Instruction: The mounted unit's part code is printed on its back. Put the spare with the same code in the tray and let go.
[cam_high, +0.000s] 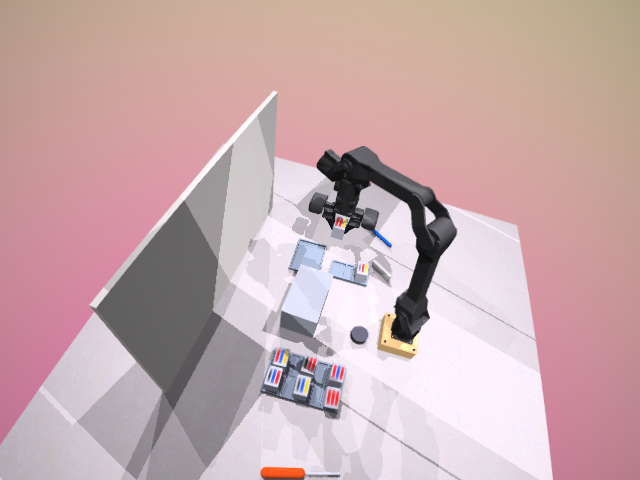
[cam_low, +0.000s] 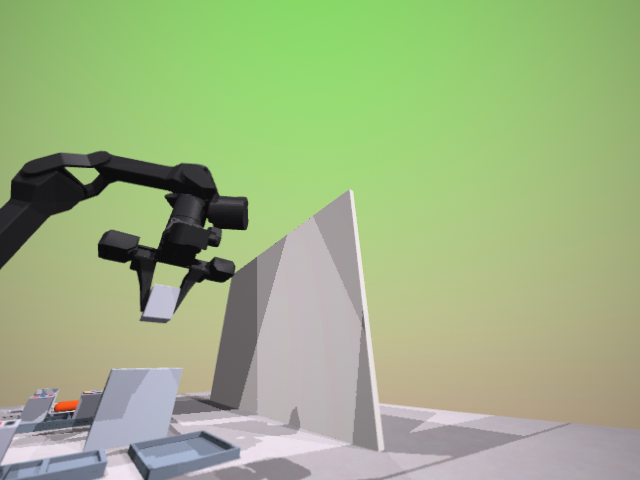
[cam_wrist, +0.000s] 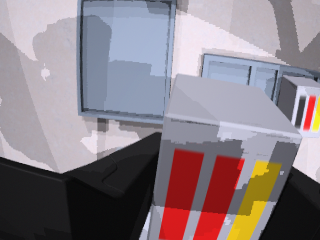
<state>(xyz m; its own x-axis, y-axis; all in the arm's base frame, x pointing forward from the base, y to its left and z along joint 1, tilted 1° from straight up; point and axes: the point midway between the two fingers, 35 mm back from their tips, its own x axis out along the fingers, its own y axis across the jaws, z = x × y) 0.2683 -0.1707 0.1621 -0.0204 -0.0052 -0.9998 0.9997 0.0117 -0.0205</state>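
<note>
My gripper tip is now 7 cm short of the tray and 17 cm above it. Also, from my gripper tip: mounted unit 2 cm ahead, 19 cm to the left, 12 cm below; two-slot holder 7 cm behind, 1 cm to the left, 17 cm below; grey spare block 2 cm above.
</note>
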